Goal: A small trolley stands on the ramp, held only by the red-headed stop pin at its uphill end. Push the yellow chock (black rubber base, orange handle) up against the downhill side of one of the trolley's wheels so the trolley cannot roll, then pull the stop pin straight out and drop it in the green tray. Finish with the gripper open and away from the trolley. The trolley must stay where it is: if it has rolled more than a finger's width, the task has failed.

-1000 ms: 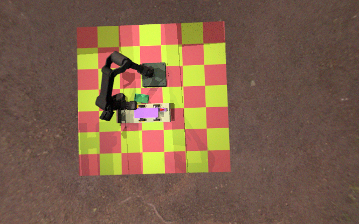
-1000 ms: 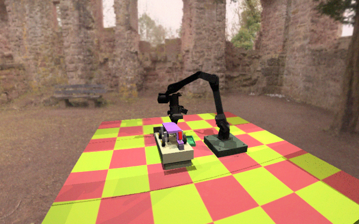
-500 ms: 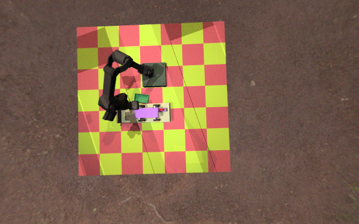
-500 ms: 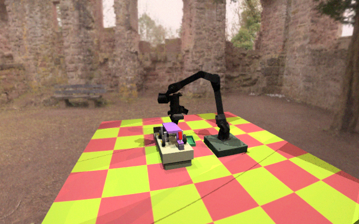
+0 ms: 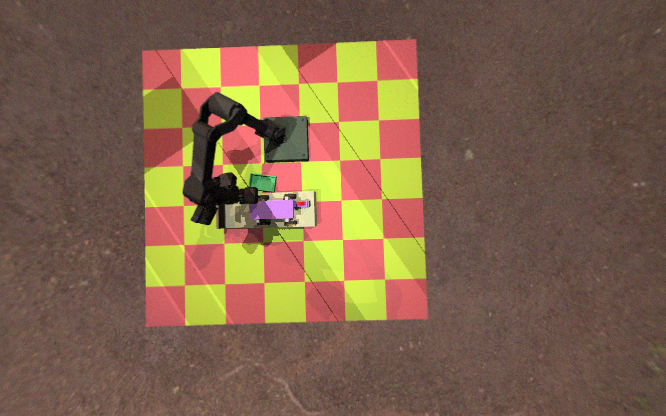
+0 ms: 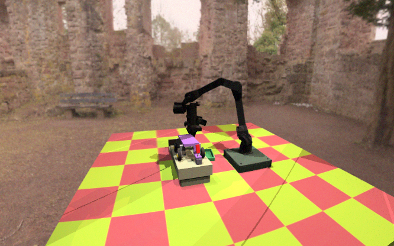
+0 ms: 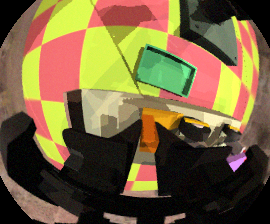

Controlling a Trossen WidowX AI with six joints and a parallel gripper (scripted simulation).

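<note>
Now: the yellow chock 20 mm to the left of my gripper tip and 10 mm below it. Round my gripper tip: red-headed stop pin: 240 mm to the left, 80 mm ahead, 40 mm above; trolley: 120 mm to the left, 80 mm ahead, 20 mm above; green tray: 100 mm below, 70 mm behind, 60 mm to the left.
</note>
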